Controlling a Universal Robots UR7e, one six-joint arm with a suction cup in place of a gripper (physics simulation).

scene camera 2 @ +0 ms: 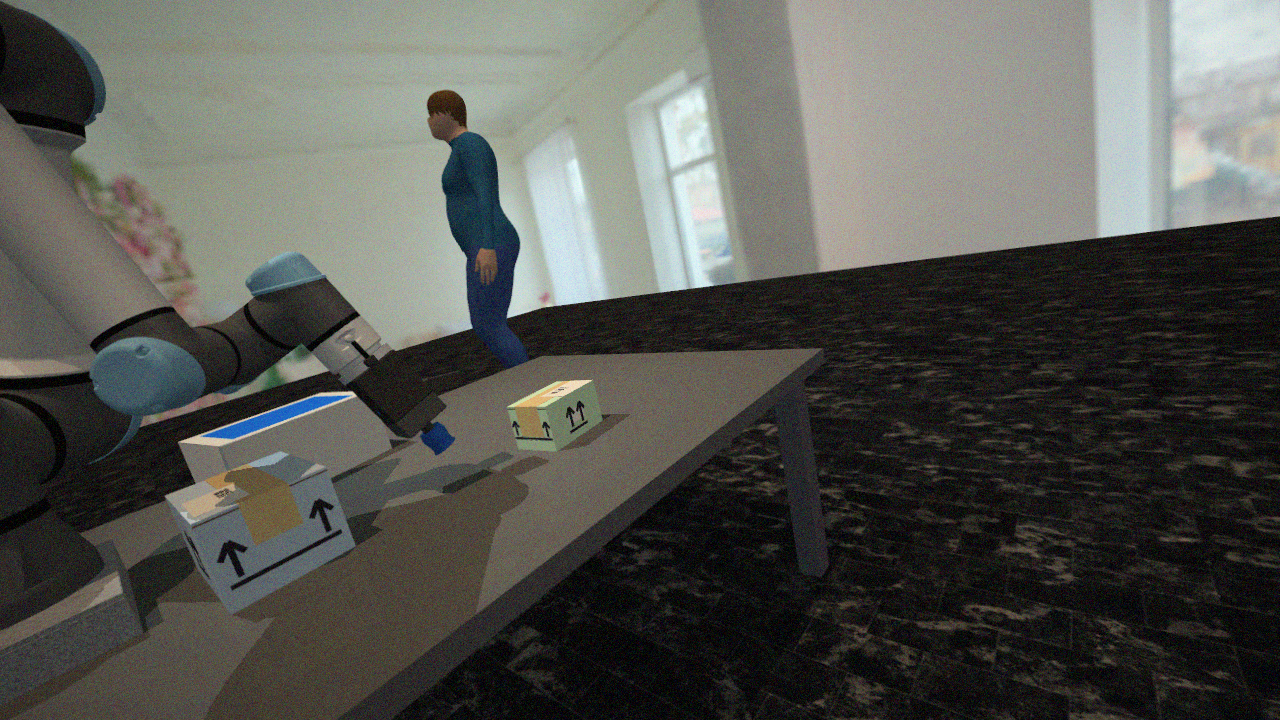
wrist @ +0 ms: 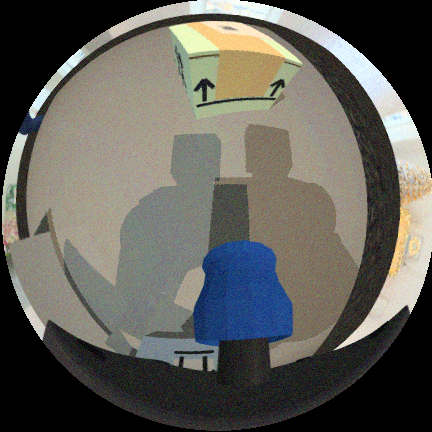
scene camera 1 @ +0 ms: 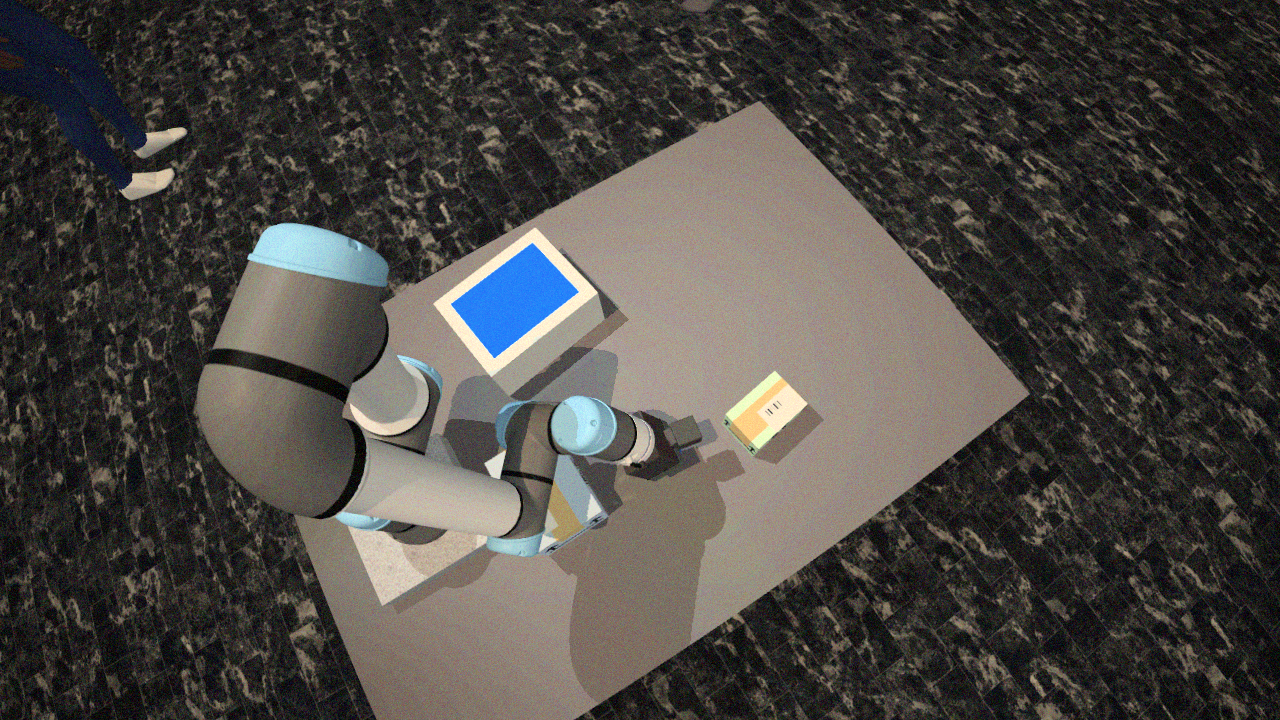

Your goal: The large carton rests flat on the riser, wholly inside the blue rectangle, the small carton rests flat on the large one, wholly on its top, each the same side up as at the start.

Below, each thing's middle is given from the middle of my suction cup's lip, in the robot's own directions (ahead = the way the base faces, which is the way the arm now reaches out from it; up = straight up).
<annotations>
Right now the large pale blue carton [scene camera 2: 252,530] is 22 cm behind my suction cup, 2 cm to the left of it and 2 cm below it. Also, from my suction cup: riser with blue rectangle [scene camera 1: 519,312] (37 cm to the left, 17 cm behind, 1 cm below).
</annotations>
